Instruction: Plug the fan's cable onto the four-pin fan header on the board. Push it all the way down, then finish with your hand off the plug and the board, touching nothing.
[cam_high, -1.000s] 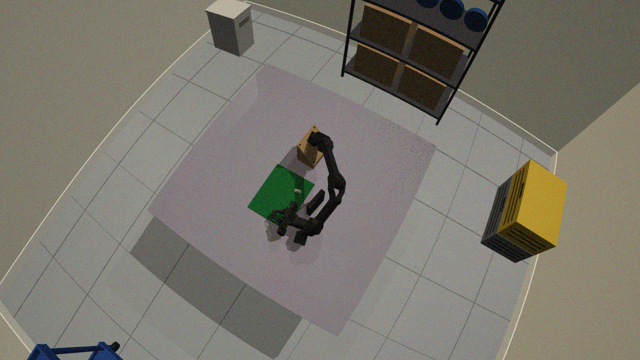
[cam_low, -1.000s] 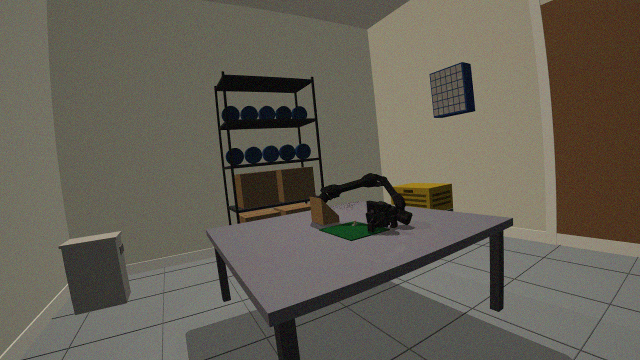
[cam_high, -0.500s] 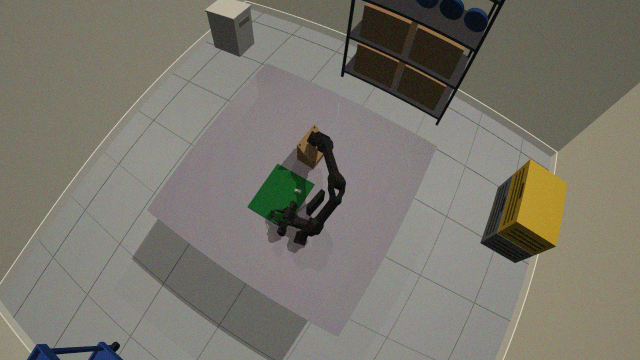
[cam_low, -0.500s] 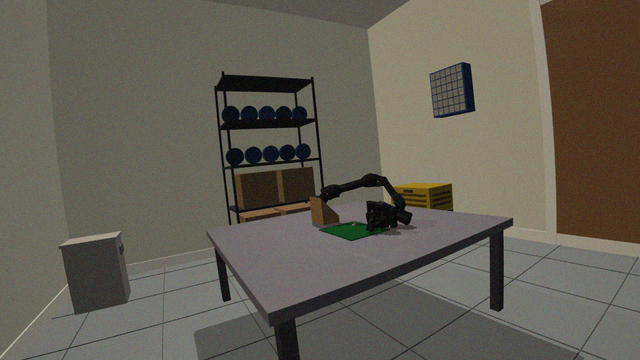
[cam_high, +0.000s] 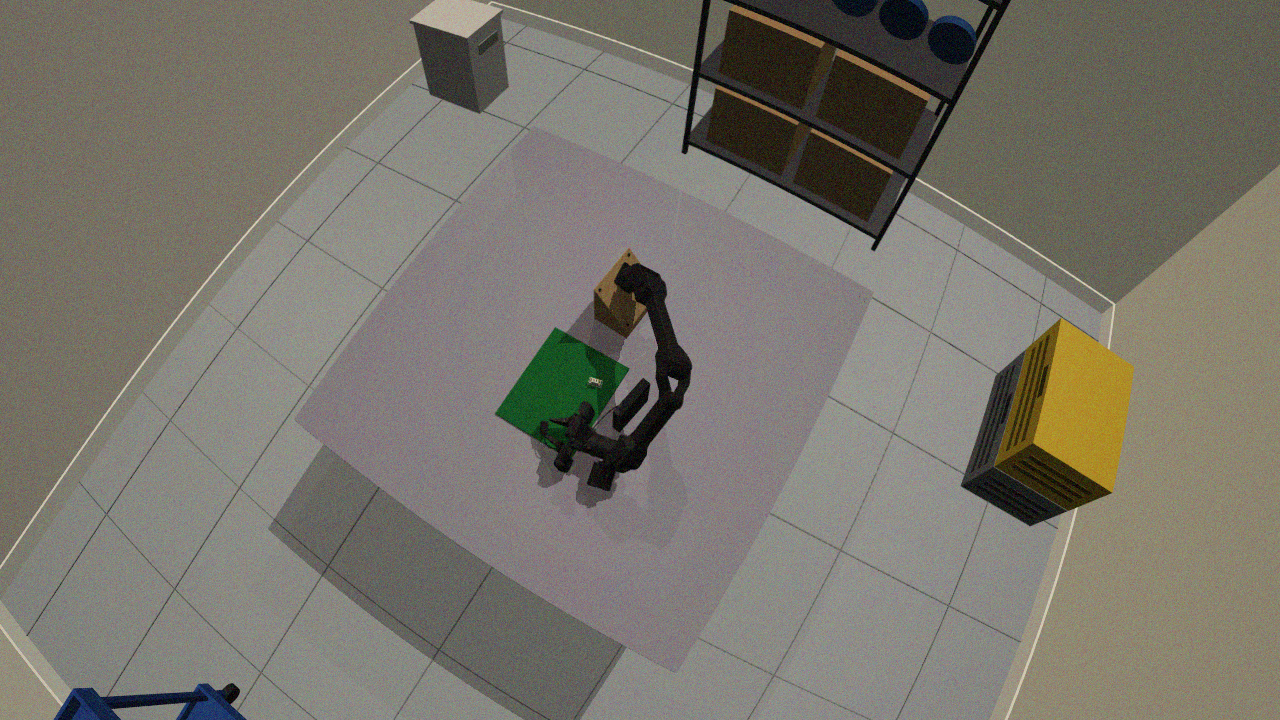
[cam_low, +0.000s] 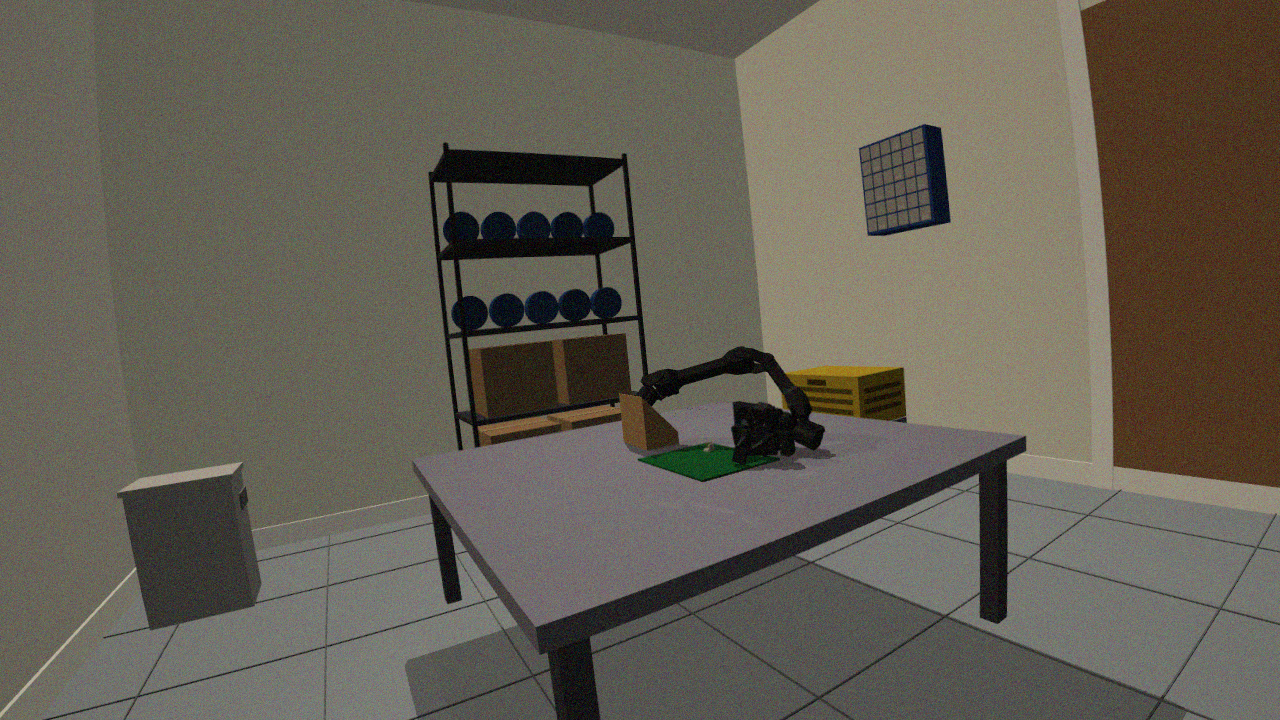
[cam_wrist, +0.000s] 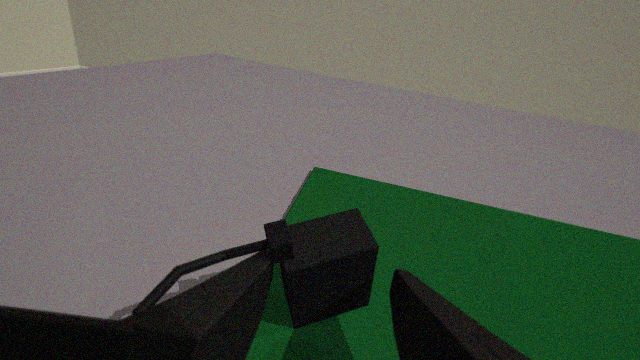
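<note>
Right now my gripper tip is 120 mm past the green board, 20 mm to the left of it and 50 mm above it. The rest, counted from my gripper tip: black cable 20 mm ahead, 10 mm to the left; pale fan header 180 mm behind, 50 mm to the left, 30 mm below; black fan 150 mm behind, 170 mm to the left, 30 mm above.
</note>
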